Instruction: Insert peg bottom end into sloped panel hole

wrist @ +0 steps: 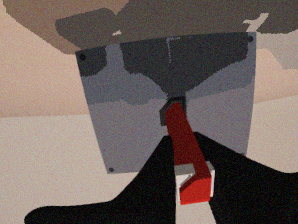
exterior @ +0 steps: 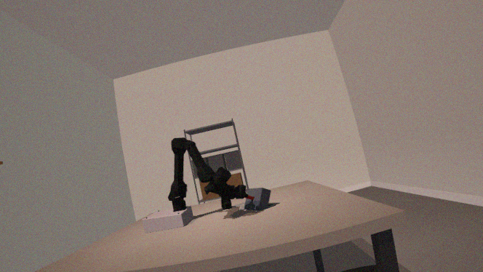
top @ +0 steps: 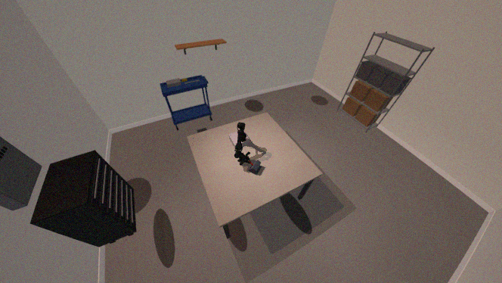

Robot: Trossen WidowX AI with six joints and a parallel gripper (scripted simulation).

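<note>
Right now my gripper tip is 50 mm short of the grey sloped panel, 30 mm above it and 20 mm to the right of it. Round my gripper tip: red peg 10 mm to the right, 10 mm behind, 10 mm above.
</note>
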